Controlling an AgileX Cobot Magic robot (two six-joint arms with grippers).
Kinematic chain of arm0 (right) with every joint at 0, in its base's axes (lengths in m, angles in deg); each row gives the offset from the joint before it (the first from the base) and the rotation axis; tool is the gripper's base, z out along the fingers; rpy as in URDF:
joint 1: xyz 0 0 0.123 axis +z
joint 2: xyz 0 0 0 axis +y
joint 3: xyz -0.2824 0 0.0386 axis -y
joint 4: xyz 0.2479 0 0.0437 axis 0.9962 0 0.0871
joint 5: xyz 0 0 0 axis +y
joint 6: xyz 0.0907 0 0.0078 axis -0.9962 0 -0.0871
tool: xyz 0 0 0 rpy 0 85 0
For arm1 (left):
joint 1: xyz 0 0 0.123 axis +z
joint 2: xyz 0 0 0 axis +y
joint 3: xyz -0.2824 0 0.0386 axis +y
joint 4: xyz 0.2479 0 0.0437 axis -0.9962 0 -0.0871
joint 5: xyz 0 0 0 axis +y
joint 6: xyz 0.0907 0 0.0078 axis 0.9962 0 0.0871
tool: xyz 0 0 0 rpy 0 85 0
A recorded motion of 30 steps. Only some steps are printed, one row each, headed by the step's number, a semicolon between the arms.
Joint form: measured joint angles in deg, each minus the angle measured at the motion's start. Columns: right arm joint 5, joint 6, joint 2, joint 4, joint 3, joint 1; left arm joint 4, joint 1, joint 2, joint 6, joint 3, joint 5.
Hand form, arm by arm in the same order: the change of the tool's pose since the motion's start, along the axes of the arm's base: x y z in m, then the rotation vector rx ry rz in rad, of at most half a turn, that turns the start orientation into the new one. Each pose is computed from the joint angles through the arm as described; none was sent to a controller.
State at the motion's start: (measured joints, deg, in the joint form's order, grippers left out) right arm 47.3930 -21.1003 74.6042 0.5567 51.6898 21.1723; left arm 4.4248 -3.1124 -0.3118 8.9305 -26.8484 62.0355
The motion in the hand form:
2: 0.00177 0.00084 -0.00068 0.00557 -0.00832 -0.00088; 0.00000 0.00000 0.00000 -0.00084 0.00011 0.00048
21: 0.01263 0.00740 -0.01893 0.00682 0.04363 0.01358; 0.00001 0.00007 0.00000 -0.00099 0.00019 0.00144
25: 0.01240 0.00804 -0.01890 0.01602 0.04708 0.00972; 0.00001 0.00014 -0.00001 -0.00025 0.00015 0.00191
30: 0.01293 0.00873 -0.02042 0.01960 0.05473 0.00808; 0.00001 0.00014 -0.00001 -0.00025 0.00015 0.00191
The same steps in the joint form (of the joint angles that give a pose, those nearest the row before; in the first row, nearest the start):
2: -0.85 0.00 0.29 0.14 0.00 0.00; 0.00 0.00 0.00 -0.06 0.00 0.00
21: -2.43 1.72 4.65 2.11 0.00 0.00; -0.05 0.00 0.00 -0.12 0.00 0.00
25: -2.43 1.72 4.65 2.71 0.00 0.00; -0.10 0.00 0.00 -0.12 0.00 0.00
30: -2.43 1.78 4.99 3.12 0.00 0.00; -0.10 0.00 0.00 -0.12 0.00 0.00

